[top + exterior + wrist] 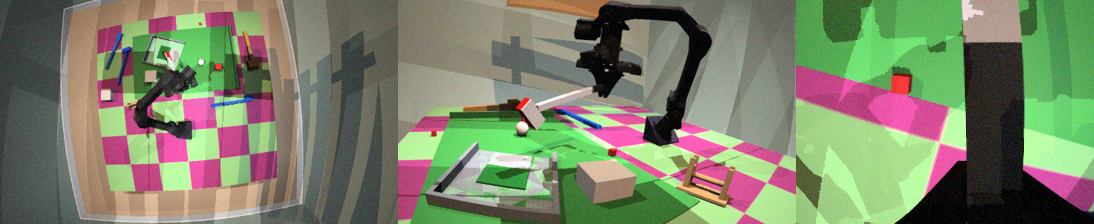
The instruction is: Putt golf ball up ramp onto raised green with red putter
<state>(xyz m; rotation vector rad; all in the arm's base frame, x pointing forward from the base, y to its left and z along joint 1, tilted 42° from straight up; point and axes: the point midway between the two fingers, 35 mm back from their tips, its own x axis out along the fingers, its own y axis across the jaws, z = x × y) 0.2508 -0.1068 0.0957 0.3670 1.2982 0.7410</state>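
The red putter lies 11 cm ahead of my gripper tip and 4 cm to the left of it. The rest, counted from my gripper tip: grey walled frame (29 cm ahead, 14 cm to the left, 14 cm below); then white golf ball (19 cm ahead, 14 cm to the right, 12 cm below); then green mat (22 cm ahead, 1 cm to the right, 14 cm below).
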